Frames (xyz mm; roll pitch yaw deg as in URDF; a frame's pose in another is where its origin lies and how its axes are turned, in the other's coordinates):
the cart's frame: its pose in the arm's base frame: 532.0 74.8 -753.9 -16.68 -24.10 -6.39
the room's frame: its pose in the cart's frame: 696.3 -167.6 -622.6 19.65 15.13 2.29
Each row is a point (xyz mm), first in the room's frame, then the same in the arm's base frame.
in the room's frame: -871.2 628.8 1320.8
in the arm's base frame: 371.6 347.6 232.7
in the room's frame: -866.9 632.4 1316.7
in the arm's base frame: 376.9 350.7 229.6
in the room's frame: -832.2 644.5 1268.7
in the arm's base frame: 420.3 359.2 188.3
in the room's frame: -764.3 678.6 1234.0
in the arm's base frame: 497.0 384.0 166.6
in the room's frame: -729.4 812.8 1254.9
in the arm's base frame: 546.6 510.8 200.2
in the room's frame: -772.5 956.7 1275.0
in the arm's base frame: 521.4 658.7 221.5
